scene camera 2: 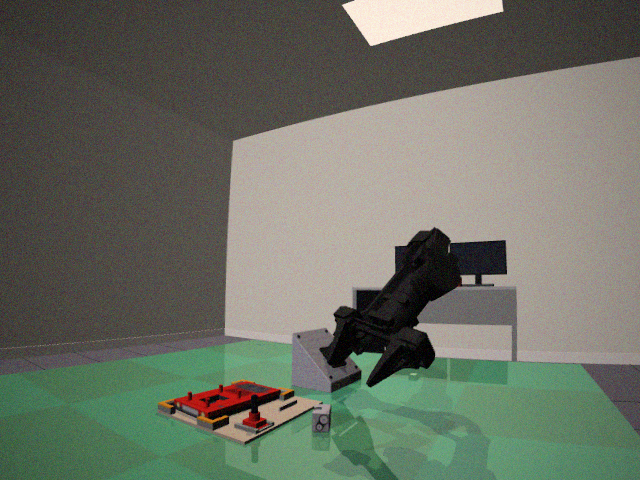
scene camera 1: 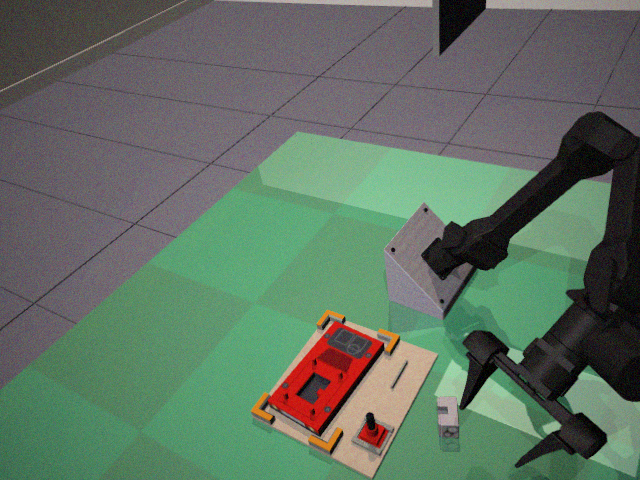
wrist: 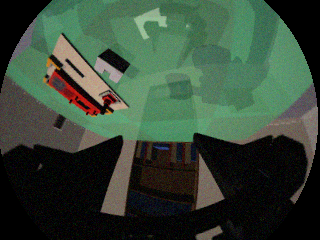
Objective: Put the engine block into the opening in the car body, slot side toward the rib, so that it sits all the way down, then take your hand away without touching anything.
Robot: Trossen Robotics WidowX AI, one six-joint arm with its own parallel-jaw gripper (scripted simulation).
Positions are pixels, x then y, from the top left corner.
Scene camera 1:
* my gripper: 487, 436
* grey engine block: 448, 421
